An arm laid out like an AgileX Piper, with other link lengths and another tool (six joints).
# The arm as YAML. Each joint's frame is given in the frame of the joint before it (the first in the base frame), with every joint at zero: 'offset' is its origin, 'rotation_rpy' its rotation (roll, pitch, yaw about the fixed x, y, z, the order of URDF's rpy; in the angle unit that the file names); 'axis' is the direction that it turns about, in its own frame. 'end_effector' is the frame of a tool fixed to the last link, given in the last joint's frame.
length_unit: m
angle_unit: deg
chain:
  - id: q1
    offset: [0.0, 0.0, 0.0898]
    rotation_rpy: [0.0, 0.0, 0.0]
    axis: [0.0, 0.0, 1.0]
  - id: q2
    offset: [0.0, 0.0, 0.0]
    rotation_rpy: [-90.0, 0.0, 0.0]
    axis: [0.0, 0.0, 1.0]
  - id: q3
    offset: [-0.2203, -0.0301, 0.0]
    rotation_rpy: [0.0, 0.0, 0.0]
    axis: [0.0, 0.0, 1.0]
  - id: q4
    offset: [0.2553, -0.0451, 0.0]
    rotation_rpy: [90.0, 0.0, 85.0]
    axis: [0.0, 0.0, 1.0]
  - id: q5
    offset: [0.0, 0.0, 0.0]
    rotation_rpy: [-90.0, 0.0, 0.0]
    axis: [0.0, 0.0, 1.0]
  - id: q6
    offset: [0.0, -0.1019, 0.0]
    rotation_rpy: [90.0, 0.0, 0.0]
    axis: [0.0, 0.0, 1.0]
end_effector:
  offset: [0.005, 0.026, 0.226]
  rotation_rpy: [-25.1, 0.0, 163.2]
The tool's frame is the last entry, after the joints.
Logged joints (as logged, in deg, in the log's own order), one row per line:
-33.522 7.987 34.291 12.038 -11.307 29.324
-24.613 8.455 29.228 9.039 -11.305 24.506
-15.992 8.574 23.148 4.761 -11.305 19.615
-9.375 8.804 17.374 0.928 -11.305 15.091
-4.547 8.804 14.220 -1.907 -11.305 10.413
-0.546 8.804 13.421 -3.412 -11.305 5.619
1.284 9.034 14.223 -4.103 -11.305 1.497
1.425 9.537 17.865 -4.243 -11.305 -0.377
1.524 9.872 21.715 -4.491 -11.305 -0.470
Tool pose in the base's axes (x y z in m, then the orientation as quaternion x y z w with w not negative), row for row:
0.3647 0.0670 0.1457 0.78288 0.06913 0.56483 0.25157
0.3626 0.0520 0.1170 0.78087 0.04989 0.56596 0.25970
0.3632 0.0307 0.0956 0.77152 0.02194 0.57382 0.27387
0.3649 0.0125 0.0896 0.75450 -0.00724 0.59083 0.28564
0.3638 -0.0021 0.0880 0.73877 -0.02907 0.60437 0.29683
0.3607 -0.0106 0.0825 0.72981 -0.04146 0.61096 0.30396
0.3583 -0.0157 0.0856 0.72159 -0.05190 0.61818 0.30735
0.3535 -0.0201 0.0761 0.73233 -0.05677 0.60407 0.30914
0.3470 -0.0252 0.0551 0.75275 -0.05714 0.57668 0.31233
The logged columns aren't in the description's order. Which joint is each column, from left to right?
Columns, left to right: q3, q6, q5, q1, q4, q2.
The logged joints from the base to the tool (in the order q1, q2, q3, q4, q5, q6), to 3 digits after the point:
12.038 29.324 -33.522 -11.307 34.291 7.987
9.039 24.506 -24.613 -11.305 29.228 8.455
4.761 19.615 -15.992 -11.305 23.148 8.574
0.928 15.091 -9.375 -11.305 17.374 8.804
-1.907 10.413 -4.547 -11.305 14.220 8.804
-3.412 5.619 -0.546 -11.305 13.421 8.804
-4.103 1.497 1.284 -11.305 14.223 9.034
-4.243 -0.377 1.425 -11.305 17.865 9.537
-4.491 -0.470 1.524 -11.305 21.715 9.872

